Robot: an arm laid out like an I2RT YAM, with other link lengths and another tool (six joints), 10 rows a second.
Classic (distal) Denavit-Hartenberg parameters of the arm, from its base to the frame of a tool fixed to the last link. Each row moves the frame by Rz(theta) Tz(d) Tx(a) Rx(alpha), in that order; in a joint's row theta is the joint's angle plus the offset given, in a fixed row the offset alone. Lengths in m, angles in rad.
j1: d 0.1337  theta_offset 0  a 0.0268  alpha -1.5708
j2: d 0  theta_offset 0  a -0.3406  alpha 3.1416
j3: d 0  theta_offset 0.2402  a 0.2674  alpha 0
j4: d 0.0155  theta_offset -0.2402  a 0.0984  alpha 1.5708
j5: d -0.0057  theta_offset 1.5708  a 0  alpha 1.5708
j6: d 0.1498  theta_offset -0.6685  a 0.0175  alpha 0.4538
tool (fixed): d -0.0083  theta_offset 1.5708  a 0  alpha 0
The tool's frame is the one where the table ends.
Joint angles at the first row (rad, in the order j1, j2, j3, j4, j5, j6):
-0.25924, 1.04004, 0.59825, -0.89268, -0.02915, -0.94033
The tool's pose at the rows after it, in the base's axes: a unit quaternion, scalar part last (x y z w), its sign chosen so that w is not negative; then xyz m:
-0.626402 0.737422 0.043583 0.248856 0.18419 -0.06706 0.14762
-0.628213 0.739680 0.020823 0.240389 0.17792 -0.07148 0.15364
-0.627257 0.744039 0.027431 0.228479 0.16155 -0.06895 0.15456
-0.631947 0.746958 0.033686 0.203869 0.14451 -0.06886 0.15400
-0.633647 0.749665 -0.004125 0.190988 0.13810 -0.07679 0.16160
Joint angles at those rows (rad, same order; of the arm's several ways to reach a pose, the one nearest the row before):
-0.25927, 1.02623, 0.59826, -0.89279, -0.00614, -0.94035
-0.25927, 0.98185, 0.59827, -0.91101, 0.03518, -0.94036
-0.25923, 0.93888, 0.59827, -0.97984, 0.04756, -0.94031
-0.25921, 0.90669, 0.59825, -1.04895, 0.07965, -0.95564
-0.25922, 0.85011, 0.59826, -1.05999, 0.14561, -0.95565

